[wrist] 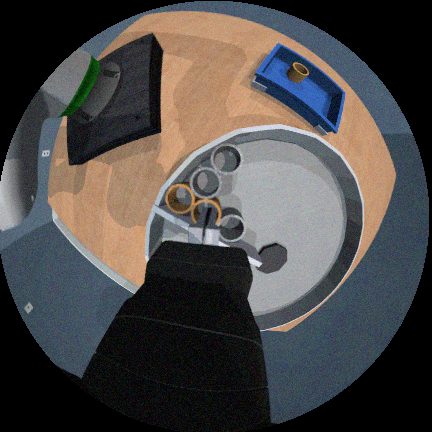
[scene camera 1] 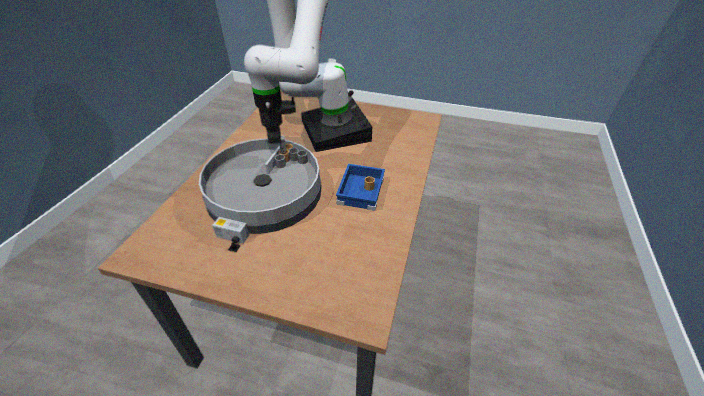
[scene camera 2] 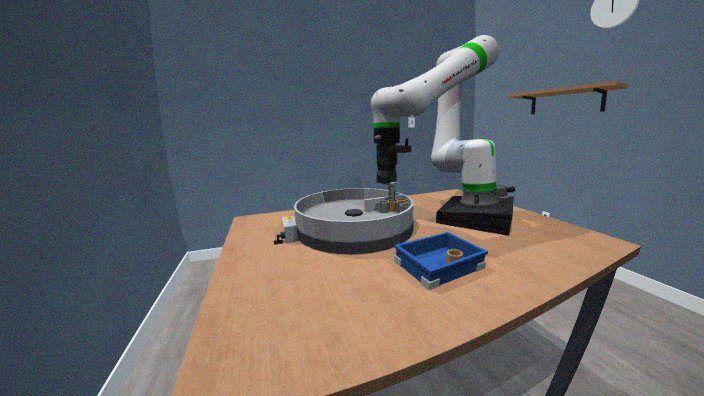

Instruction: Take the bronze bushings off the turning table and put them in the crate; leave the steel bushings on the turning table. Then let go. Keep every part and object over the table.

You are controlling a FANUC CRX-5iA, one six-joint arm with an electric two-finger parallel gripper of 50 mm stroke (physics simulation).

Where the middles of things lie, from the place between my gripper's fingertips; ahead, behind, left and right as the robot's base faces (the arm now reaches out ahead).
Right now my hand is 330 mm to the right of the blue crate [scene camera 2: 425, 259], 70 mm above it and 30 mm past it.
